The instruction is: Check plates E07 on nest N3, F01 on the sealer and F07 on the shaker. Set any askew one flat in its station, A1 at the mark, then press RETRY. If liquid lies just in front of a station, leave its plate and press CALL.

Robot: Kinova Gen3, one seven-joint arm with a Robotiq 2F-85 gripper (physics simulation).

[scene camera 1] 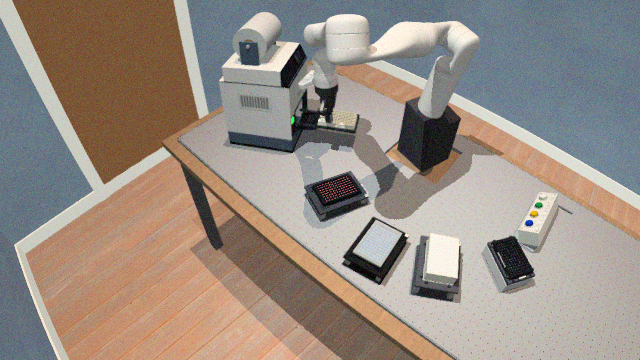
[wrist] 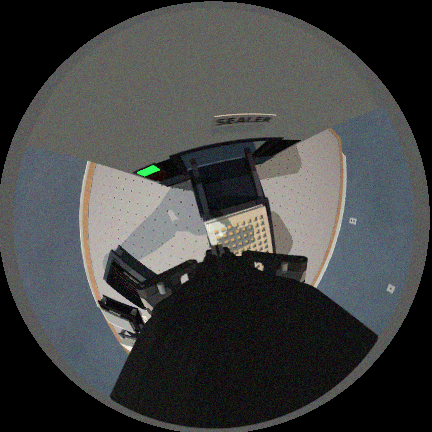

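Pixels of known places: gripper, between the fingertips: (scene camera 1: 329, 122) (wrist: 216, 251); arm's base, origin of its link: (scene camera 1: 430, 108).
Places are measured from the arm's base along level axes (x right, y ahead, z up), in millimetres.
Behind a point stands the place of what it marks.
Note:
The sealer (scene camera 1: 260, 112) @[x 357, y 446, z -30 mm] (wrist: 200, 75) stands at the table's far left with its dark carrier (scene camera 1: 309, 120) @[x 314, y 275, z -120 mm] (wrist: 230, 187) out. A cream plate (scene camera 1: 346, 119) @[x 204, y 196, z -86 mm] (wrist: 242, 234) @[x 256, y 235, z -83 mm] lies on the carrier's outer end; whether it is fully flat is hard to tell. My gripper (scene camera 1: 328, 119) @[x 224, y 258, z -81 mm] (wrist: 216, 251) @[x 224, y 258, z -81 mm] is shut and empty, pointing down with its tips at the plate; contact is unclear. A red-welled plate (scene camera 1: 339, 189) @[x 6, y 396, z -140 mm], a pale blue plate (scene camera 1: 381, 242) @[x -216, y 435, z -134 mm] and a white plate (scene camera 1: 443, 255) @[x -368, y 358, z -98 mm] sit on separate dark bases. Their labels are unreadable. A button box (scene camera 1: 537, 220) @[x -501, y -1, z -122 mm] has white, green, yellow and blue buttons.
A black rack-like plate (scene camera 1: 511, 257) @[x -509, y 189, z -125 mm] sits on a grey block near the button box. The arm's black pedestal (scene camera 1: 427, 137) @[x -57, y 71, z -56 mm] stands at the back of the table. The sealer's front rises close beside the gripper, with a green light (scene camera 1: 292, 120) @[x 284, y 368, z -58 mm] (wrist: 148, 171) @[x 284, y 367, z -60 mm].

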